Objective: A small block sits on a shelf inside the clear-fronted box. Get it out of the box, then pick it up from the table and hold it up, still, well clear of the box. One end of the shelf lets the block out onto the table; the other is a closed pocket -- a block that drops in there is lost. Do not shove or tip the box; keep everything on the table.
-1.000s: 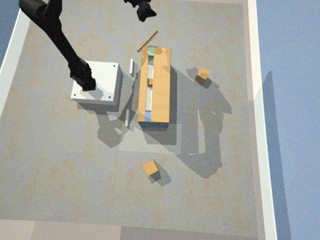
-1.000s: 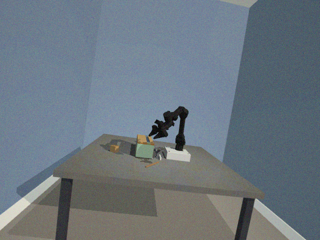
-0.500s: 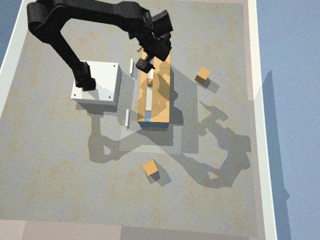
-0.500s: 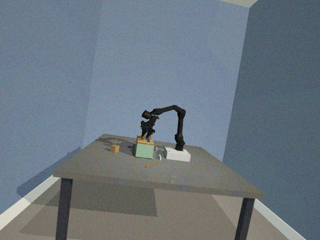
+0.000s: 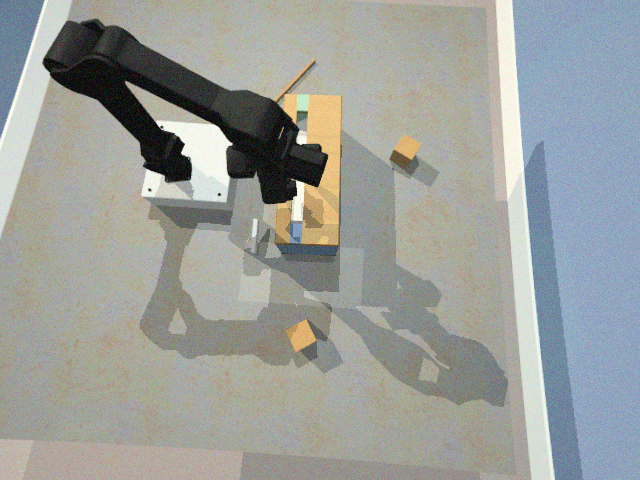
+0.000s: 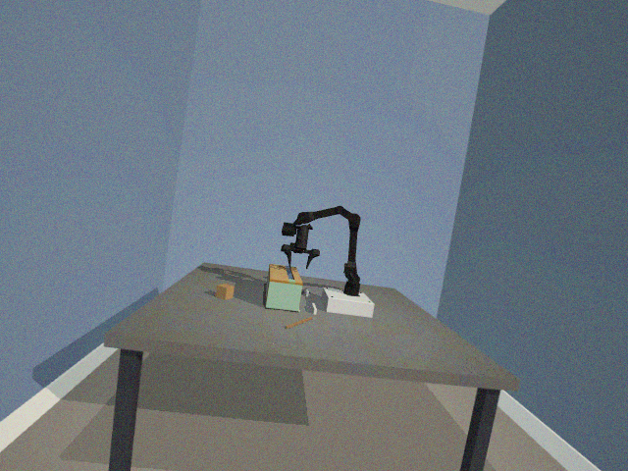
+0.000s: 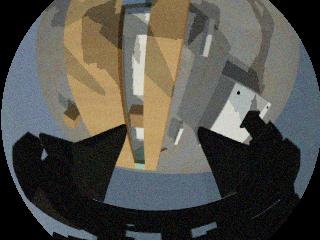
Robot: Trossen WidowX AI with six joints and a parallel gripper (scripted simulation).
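Now: the box 90 mm below my gripper tip, 30 mm ahead of it and 20 mm to the left of it. Round my gripper tip: thin stick: 350 mm to the left, 150 mm below, 60 mm ahead; then block: 70 mm below, 50 mm ahead, 30 mm to the left.
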